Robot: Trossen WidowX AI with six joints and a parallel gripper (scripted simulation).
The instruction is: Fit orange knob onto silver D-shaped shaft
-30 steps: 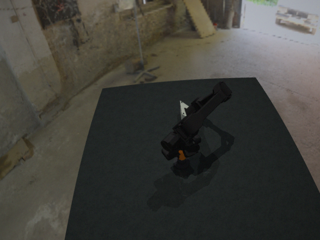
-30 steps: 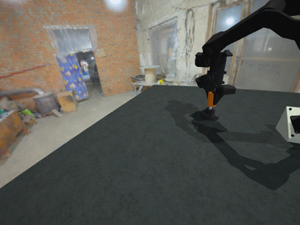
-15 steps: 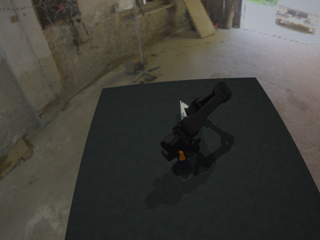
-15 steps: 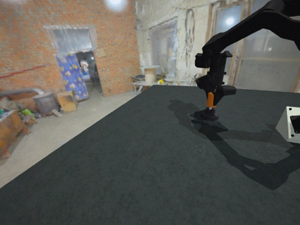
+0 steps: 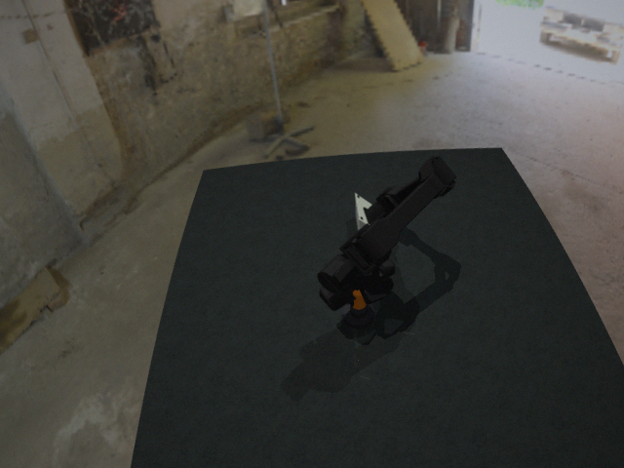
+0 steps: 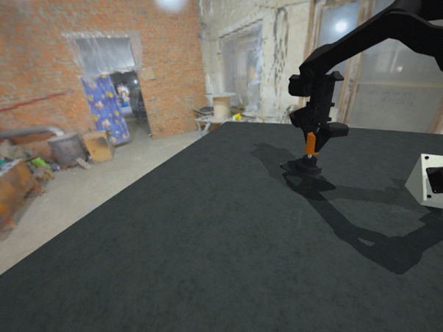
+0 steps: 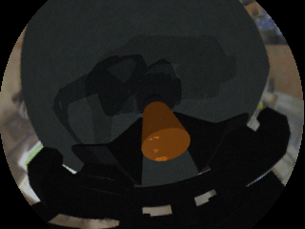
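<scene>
Now: gripper tip 3 cm below the orange knob. Also, from my gripper tip: round pedestal 4 cm below.
</scene>
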